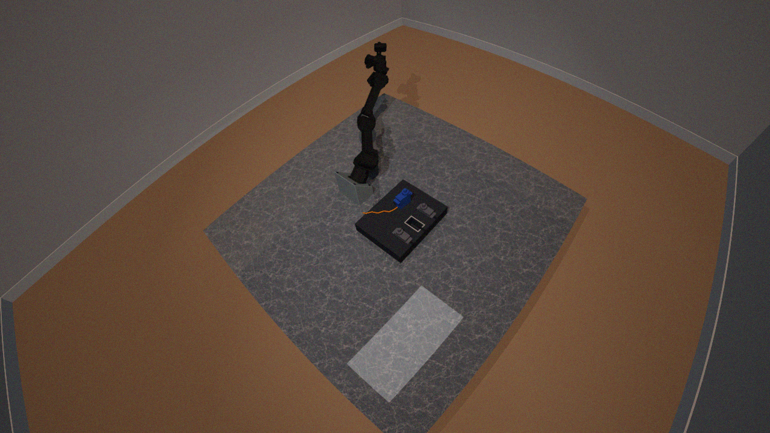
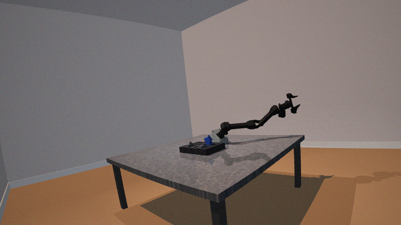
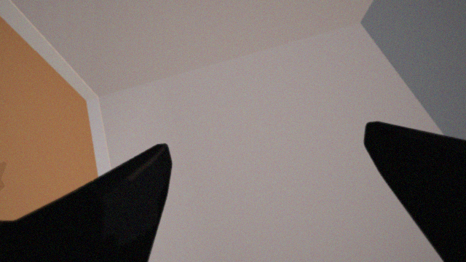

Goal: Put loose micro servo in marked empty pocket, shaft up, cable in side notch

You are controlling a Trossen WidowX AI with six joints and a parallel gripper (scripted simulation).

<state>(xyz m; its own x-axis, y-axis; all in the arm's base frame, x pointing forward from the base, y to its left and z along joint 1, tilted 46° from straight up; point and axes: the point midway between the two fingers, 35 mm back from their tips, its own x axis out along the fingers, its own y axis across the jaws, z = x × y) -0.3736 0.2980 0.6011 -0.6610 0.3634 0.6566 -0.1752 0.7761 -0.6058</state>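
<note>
Right now the deck is 590 mm ahead of my gripper tip, 680 mm to the right of it and 300 mm below it.
</note>
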